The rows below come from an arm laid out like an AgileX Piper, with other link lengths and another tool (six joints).
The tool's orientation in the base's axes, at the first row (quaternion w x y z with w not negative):
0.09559, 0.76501, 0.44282, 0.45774
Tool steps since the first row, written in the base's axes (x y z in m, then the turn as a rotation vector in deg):
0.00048, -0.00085, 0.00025, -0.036, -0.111, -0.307
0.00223, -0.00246, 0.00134, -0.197, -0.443, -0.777
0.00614, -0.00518, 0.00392, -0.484, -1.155, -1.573
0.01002, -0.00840, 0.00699, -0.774, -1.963, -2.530
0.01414, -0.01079, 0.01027, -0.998, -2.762, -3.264
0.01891, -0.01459, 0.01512, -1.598, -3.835, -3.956
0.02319, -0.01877, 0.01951, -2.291, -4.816, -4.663
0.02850, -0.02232, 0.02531, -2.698, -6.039, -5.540
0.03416, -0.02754, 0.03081, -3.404, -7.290, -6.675
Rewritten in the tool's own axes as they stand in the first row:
-0.00041, 0.00092, 0.00002, -0.281, -0.125, 0.116
-0.00064, 0.00351, 0.00036, -0.854, -0.284, 0.168
-0.00039, 0.00884, 0.00127, -1.943, -0.472, 0.206
-0.00023, 0.01472, 0.00176, -3.206, -0.695, 0.307
0.00074, 0.02037, 0.00253, -4.311, -0.761, 0.337
0.00172, 0.02810, 0.00256, -5.671, -0.864, -0.022
0.00203, 0.03551, 0.00236, -6.988, -1.085, -0.423
0.00389, 0.04394, 0.00235, -8.540, -1.088, -0.566
0.00435, 0.05339, 0.00234, -10.329, -1.393, -0.805

